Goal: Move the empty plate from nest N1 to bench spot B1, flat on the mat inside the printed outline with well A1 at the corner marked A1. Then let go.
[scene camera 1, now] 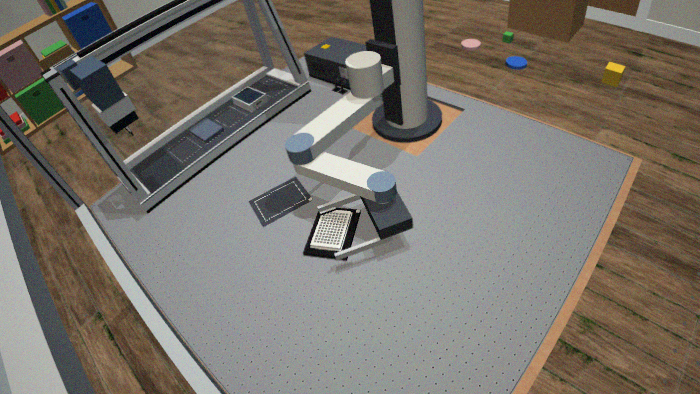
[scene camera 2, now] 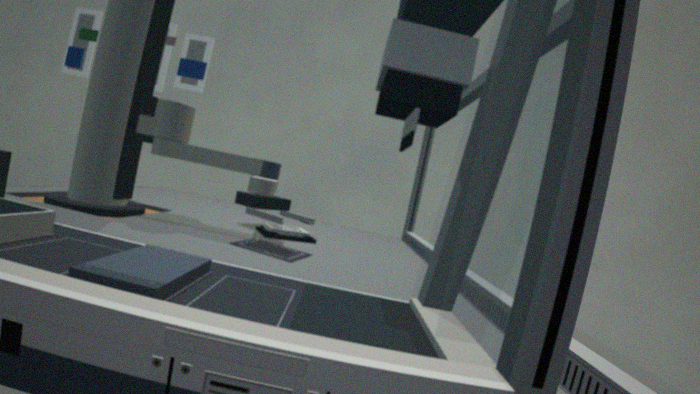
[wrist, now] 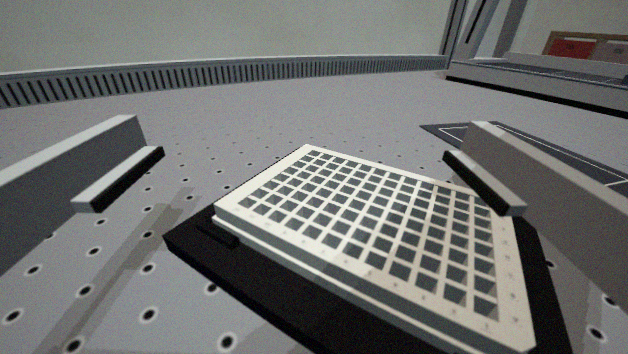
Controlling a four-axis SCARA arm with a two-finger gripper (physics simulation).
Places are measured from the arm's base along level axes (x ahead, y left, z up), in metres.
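Where they show: gripper, fingertip midpoint: (scene camera 1: 326, 232) (scene camera 2: 298, 221) (wrist: 305, 136); arm's base, origin of the base link: (scene camera 1: 407, 120).
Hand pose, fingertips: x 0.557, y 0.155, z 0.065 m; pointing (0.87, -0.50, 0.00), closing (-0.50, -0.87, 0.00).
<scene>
Each offset is from my fingertips to the top centre of the thing. "spot": to the spot under its first point.
The white plate {dx -0.030, dy -0.019, dz -0.026 m} (scene camera 1: 332, 230) (scene camera 2: 290, 231) (wrist: 370, 215) with its grid of wells sits in the black nest {spot: dx -0.072, dy +0.022, dz -0.040 m} (scene camera 1: 353, 227) (scene camera 2: 310, 240) (wrist: 250, 280). My gripper (scene camera 1: 328, 231) (scene camera 2: 298, 221) (wrist: 305, 136) is open and empty, its fingers spread wide a little above the plate. In the wrist view the plate looks turned relative to the fingers and lies nearer the right one, which overlaps its edge in view. The dark mat (scene camera 1: 282, 200) (scene camera 2: 275, 249) (wrist: 585, 172) with a printed white outline lies beside the nest. The well and corner lettering is too small to read.
A framed deck (scene camera 1: 218, 153) with a blue-grey block (scene camera 1: 206, 130) (scene camera 2: 145, 267) and a white box {spot: dx -0.274, dy -0.695, dz +0.028 m} (scene camera 1: 249, 98) stands beyond the mat. A gantry head (scene camera 1: 102, 90) (scene camera 2: 425, 65) hangs over it. The arm's column (scene camera 1: 412, 65) (scene camera 2: 107, 100) and a dark box {spot: dx -0.612, dy -0.563, dz +0.062 m} (scene camera 1: 330, 57) stand at the back.
</scene>
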